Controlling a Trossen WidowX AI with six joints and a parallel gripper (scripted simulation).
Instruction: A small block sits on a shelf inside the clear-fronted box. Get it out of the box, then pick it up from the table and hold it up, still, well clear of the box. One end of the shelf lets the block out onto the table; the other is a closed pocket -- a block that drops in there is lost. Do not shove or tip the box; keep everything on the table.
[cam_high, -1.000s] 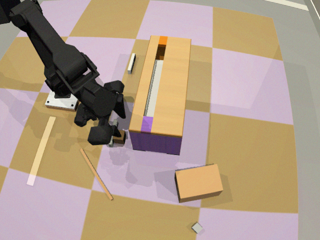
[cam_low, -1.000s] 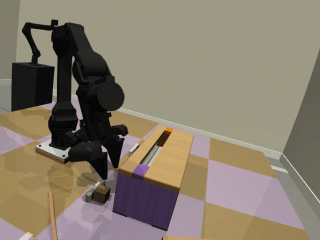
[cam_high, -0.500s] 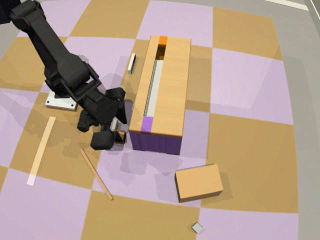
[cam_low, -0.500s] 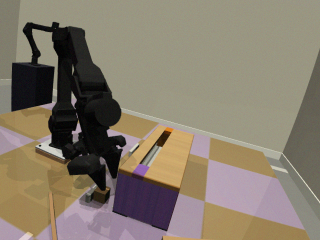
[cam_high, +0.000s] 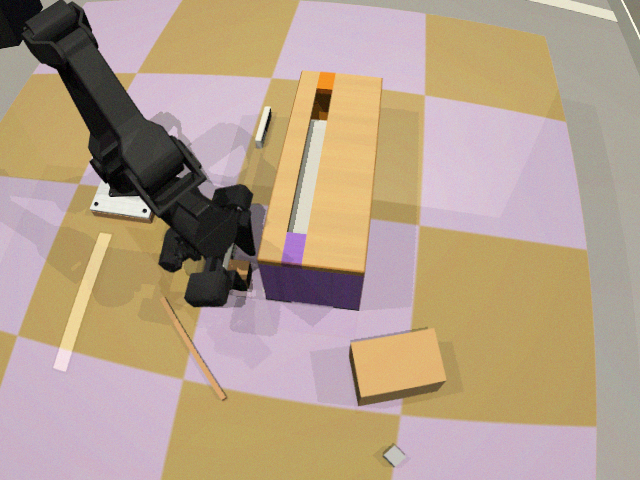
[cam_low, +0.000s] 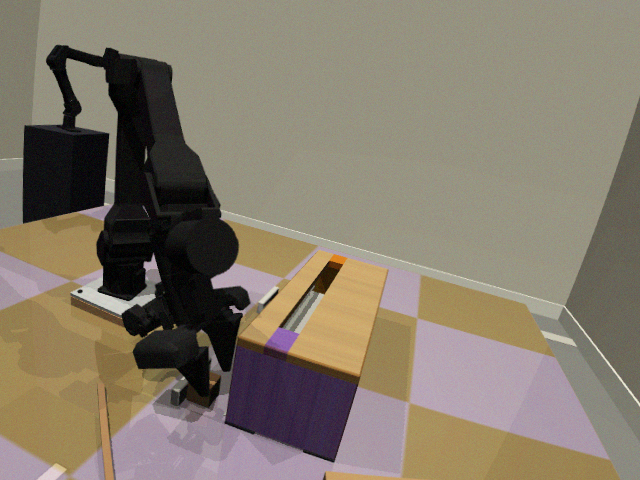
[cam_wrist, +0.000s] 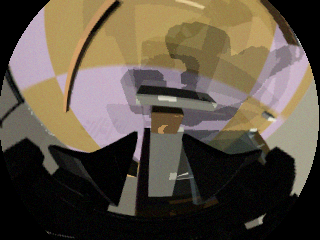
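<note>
Right now the tan block is 2 cm behind my gripper tip, 1 cm to the left of it and 2 cm below it. Also, from my gripper tip: tan slab 22 cm ahead, 15 cm to the right; thin wooden stick 9 cm behind, 11 cm to the right, 3 cm below; long box 8 cm ahead, 16 cm to the left, 3 cm above.
</note>
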